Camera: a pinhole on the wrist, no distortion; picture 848 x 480 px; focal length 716.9 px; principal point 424.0 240.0 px. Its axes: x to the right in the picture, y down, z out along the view. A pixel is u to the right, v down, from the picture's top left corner.
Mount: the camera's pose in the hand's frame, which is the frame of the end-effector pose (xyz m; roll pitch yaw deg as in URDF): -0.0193 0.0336 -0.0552 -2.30 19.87 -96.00
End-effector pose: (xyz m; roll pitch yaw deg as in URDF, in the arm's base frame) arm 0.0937 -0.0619 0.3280 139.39 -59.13 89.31
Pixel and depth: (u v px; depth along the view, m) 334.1 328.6 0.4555
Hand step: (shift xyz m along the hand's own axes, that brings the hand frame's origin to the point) 0.0443 -0.0738 0.3901
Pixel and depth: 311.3 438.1 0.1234
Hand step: 0.0171 0.0064 0.0661
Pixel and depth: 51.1 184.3 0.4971
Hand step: -0.0301 0.1090 0.5013
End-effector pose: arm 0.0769 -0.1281 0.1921 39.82 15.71 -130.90
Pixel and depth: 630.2 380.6 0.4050
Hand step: 0.0501 -0.2211 0.2828
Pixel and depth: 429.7 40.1 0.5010
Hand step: -0.1565 -0.1287 0.4195
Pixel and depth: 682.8 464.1 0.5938
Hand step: 0.1470 -0.3868 0.4229
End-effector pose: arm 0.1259 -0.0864 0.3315 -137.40 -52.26 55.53
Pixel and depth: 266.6 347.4 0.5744
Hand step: 0.0813 -0.0527 0.5242
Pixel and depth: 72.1 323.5 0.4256
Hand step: 0.0524 0.0790 0.4139
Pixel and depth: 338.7 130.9 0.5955
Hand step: -0.0999 -0.0955 0.5319
